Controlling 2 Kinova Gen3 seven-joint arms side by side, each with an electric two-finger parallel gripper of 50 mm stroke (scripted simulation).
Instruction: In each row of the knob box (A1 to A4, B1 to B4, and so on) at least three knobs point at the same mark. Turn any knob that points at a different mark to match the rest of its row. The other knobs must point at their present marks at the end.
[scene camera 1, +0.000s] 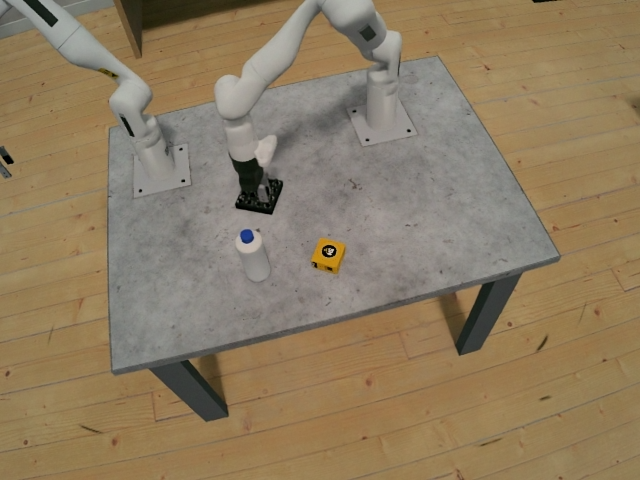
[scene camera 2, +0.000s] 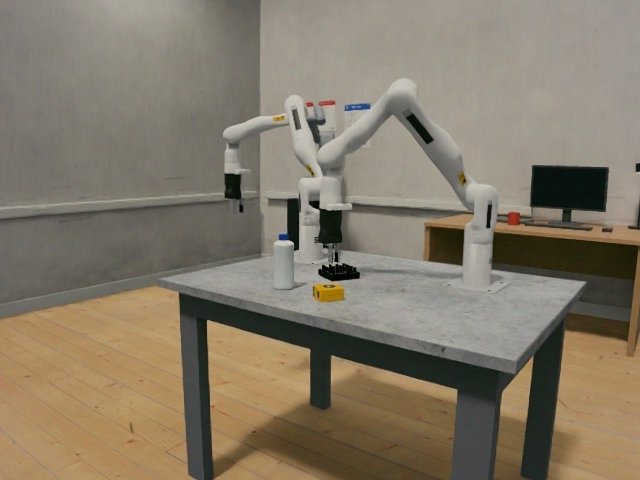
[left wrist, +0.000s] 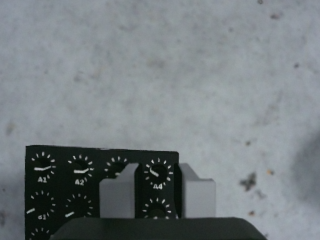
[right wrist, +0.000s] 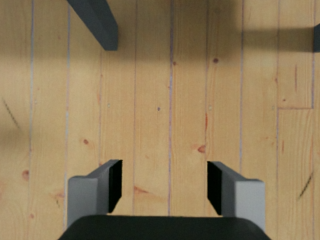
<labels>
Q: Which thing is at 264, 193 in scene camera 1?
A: My left gripper.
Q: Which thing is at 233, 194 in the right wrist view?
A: My right gripper.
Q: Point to my left gripper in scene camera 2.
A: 333, 262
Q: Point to a white bottle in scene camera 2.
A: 283, 248
</labels>
